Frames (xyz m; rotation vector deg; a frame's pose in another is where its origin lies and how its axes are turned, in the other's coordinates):
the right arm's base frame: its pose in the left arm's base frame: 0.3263 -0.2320 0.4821 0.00 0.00 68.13
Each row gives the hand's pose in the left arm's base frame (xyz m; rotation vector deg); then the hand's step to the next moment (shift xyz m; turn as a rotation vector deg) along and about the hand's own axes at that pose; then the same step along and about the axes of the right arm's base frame.
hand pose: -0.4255 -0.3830 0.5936 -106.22 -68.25 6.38
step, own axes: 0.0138 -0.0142 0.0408 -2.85 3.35 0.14
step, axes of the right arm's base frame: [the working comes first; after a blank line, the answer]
step, axes of the left arm's base frame: -0.0228 0.0382 -0.0088 0.70 -2.52 -3.54

0.0269 0.0354 -0.0088 -2.08 -1.59 -3.54
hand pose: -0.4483 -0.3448 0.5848 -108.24 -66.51 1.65
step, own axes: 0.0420 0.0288 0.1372 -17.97 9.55 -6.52
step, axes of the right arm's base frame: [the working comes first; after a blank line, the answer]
step, axes of the left arm's base frame: -0.0159 0.1175 -0.0857 -0.51 -18.95 -9.86

0.1031 0.0586 -0.0857 -17.78 -6.59 -9.86
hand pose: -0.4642 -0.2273 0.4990 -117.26 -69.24 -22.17
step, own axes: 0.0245 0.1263 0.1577 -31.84 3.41 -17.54
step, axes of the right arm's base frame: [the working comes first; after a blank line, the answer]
step, axes of the left arm's base frame: 0.1047 0.0891 -0.1501 -11.81 -33.72 -7.50

0.1217 -0.0639 -0.1501 -35.70 -1.60 -7.50
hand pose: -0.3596 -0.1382 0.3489 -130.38 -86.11 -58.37
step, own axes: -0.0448 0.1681 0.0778 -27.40 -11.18 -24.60
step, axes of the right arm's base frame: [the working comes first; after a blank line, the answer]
step, axes of the left arm's base frame: 0.1697 -0.0657 -0.0565 -26.54 -27.79 -2.01

0.0023 -0.1820 -0.0565 -35.68 14.28 -2.01
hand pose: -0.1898 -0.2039 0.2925 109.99 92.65 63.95
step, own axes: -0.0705 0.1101 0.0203 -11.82 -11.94 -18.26
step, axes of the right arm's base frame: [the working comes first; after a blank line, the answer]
step, axes of the left arm's base frame: 0.0845 -0.0912 0.0454 -21.88 -11.63 -1.42

-0.0531 -0.1123 0.0454 -18.94 15.97 -1.42
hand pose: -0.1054 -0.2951 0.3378 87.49 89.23 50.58
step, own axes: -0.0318 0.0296 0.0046 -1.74 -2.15 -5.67
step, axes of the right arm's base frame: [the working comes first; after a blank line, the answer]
step, axes of the left arm's base frame: 0.0174 -0.0307 0.0258 -6.04 -1.62 0.83

-0.0220 -0.0276 0.0258 -3.75 5.00 0.83
